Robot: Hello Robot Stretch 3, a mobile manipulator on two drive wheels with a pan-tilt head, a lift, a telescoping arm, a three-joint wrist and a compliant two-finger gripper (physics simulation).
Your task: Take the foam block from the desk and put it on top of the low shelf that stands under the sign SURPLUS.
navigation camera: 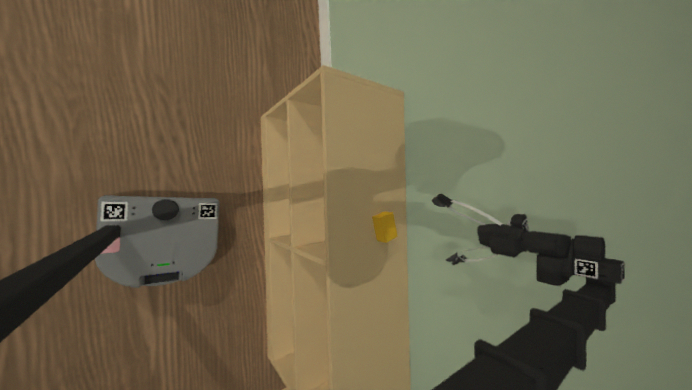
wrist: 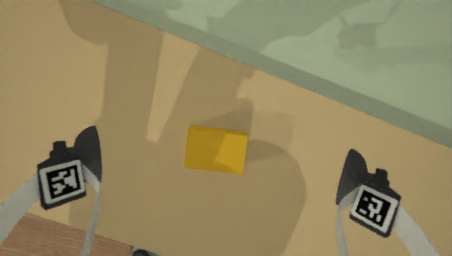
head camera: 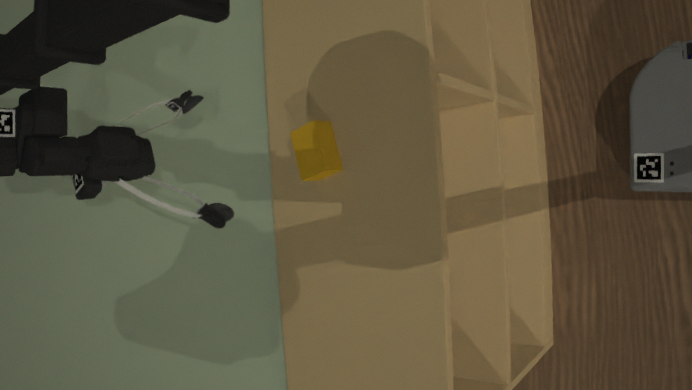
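Where they show: gripper, between the fingertips: (navigation camera: 440,229) (head camera: 214,157); robot's base, origin of its link: (navigation camera: 165,208).
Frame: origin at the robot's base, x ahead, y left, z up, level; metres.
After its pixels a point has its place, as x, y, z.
The yellow foam block (head camera: 317,152) @[-0.030, -0.598, 0.655] (navigation camera: 385,227) @[-0.033, -0.601, 0.655] (wrist: 215,151) rests on top of the low wooden shelf (head camera: 375,320) @[0.257, -0.512, 0.610] (navigation camera: 367,130) @[0.300, -0.547, 0.610] (wrist: 35,75), near its wall-side edge. My gripper (head camera: 202,158) @[-0.022, -0.657, 0.826] (navigation camera: 449,230) @[-0.022, -0.657, 0.826] (wrist: 222,157) @[-0.022, -0.657, 0.826] is open, with its fingers spread wide and apart from the block. In the wrist view the block lies below and between the two fingertips, with shelf surface showing on both sides of it. The head and navigation views show the gripper raised above the shelf. The sign SURPLUS and the desk do not show.
The green wall (head camera: 200,310) @[0.246, -0.770, 0.785] (navigation camera: 550,75) @[0.381, -0.758, 1.052] (wrist: 410,95) stands behind the shelf. The robot's grey base (head camera: 660,115) @[-0.109, -0.106, 0.160] (navigation camera: 175,245) @[-0.125, -0.033, 0.160] is on the wood floor (head camera: 610,320) @[0.377, -0.220, 0.000] (navigation camera: 150,100) @[0.429, 0.062, 0.000] before the shelf's open compartments. The dark arm (navigation camera: 535,345) @[-0.085, -0.303, 1.156] reaches toward the wall side.
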